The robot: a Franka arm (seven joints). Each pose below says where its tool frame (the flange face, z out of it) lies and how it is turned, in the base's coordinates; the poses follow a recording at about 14 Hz.
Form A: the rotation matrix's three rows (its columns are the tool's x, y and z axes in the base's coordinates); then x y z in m. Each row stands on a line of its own.
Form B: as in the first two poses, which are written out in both.
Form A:
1:
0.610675, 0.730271, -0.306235
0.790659, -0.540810, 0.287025
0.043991, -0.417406, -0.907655
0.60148, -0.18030, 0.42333
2:
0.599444, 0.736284, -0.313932
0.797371, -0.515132, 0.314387
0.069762, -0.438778, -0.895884
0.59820, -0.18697, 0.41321
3:
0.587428, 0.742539, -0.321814
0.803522, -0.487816, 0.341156
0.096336, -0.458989, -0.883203
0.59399, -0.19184, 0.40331
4:
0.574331, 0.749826, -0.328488
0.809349, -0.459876, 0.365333
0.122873, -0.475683, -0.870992
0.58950, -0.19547, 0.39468
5:
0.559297, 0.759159, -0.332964
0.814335, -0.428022, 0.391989
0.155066, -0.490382, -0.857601
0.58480, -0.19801, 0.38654
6:
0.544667, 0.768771, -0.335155
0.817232, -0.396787, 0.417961
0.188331, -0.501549, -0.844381
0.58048, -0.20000, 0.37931
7:
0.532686, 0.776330, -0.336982
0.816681, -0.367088, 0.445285
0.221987, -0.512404, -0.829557
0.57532, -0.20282, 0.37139
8:
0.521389, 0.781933, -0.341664
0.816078, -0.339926, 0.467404
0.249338, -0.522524, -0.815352
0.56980, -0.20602, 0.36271
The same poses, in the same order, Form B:
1: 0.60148, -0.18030, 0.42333, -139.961, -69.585, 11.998
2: 0.59820, -0.18697, 0.41321, -137.689, -70.144, 11.168
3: 0.59399, -0.19184, 0.40331, -135.380, -70.748, 10.318
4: 0.58950, -0.19547, 0.39468, -133.174, -71.472, 9.425
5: 0.58480, -0.19801, 0.38654, -130.780, -72.333, 8.178
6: 0.58048, -0.20000, 0.37931, -128.502, -73.157, 6.773
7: 0.57532, -0.20282, 0.37139, -126.271, -73.700, 5.320
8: 0.56980, -0.20602, 0.36271, -124.257, -74.183, 4.286
